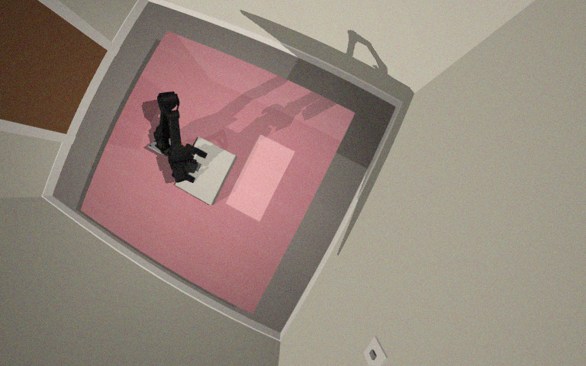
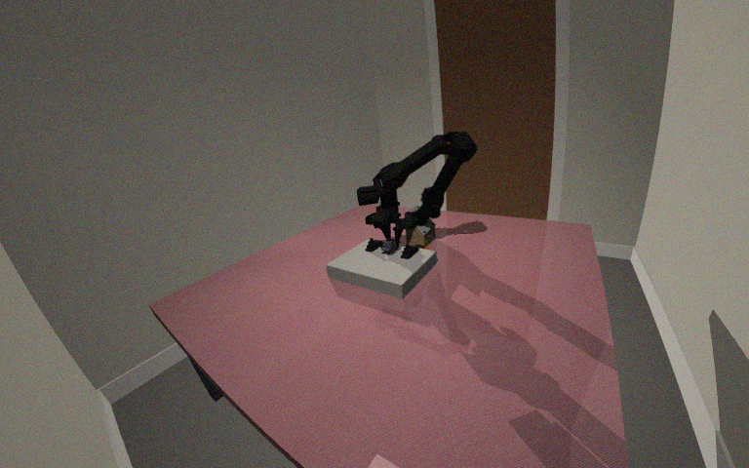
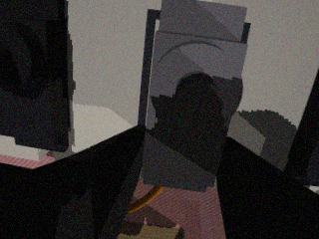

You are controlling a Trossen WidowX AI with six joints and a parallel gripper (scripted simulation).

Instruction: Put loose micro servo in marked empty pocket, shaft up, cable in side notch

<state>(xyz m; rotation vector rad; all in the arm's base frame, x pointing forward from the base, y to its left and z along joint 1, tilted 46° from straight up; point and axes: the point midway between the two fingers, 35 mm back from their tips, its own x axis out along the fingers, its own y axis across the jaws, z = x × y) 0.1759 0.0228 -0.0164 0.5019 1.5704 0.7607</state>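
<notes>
My gripper tip is now 12 cm short of the light grey deck, 5 cm above it and 1 cm to the right of it.
</notes>
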